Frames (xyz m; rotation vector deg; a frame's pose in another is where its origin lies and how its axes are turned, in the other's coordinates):
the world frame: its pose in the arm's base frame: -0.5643 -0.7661 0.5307 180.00 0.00 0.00
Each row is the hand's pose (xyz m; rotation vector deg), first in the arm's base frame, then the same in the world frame.
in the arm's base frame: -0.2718 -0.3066 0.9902 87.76 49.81 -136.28
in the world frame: 0.2925 -0.4595 -0.4595 -12.51 -110.16 -40.26
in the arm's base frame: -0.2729 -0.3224 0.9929 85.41 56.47 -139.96
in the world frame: 0.2914 -0.4437 -0.4622 -7.99 -112.05 -45.21
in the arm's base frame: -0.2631 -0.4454 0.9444 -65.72 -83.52 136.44
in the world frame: 0.3012 -0.3207 -0.4137 9.00 -115.24 -70.55
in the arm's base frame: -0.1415 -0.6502 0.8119 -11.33 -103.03 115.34
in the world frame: 0.4228 -0.1159 -0.2812 37.18 -125.10 -111.75
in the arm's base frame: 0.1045 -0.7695 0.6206 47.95 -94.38 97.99
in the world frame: 0.6688 0.0034 -0.0899 -46.30 97.53 93.94
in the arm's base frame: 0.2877 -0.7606 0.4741 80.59 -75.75 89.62
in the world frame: 0.8520 -0.0055 0.0566 -44.02 81.30 68.72
